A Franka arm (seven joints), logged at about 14 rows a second.
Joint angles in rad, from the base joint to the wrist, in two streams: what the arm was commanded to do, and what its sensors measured. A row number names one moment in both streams.
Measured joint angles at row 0: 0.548 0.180 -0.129 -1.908 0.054 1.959 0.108
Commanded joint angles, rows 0 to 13: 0.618 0.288 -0.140 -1.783 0.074 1.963 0.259; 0.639 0.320 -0.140 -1.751 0.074 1.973 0.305; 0.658 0.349 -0.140 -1.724 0.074 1.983 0.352; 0.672 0.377 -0.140 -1.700 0.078 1.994 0.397; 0.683 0.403 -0.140 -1.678 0.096 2.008 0.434; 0.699 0.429 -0.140 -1.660 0.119 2.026 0.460; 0.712 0.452 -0.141 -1.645 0.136 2.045 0.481; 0.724 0.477 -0.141 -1.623 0.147 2.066 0.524; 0.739 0.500 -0.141 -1.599 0.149 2.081 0.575; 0.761 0.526 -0.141 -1.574 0.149 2.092 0.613; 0.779 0.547 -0.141 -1.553 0.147 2.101 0.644; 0.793 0.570 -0.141 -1.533 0.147 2.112 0.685; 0.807 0.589 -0.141 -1.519 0.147 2.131 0.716; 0.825 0.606 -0.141 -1.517 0.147 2.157 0.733
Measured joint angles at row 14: 0.798 0.544 -0.130 -1.582 0.122 2.132 0.691
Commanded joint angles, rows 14 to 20: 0.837 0.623 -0.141 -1.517 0.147 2.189 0.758; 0.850 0.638 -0.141 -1.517 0.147 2.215 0.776; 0.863 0.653 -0.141 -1.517 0.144 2.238 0.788; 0.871 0.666 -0.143 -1.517 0.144 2.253 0.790; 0.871 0.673 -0.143 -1.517 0.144 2.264 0.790; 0.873 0.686 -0.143 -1.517 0.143 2.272 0.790; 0.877 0.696 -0.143 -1.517 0.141 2.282 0.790
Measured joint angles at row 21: 0.870 0.658 -0.130 -1.560 0.122 2.269 0.784
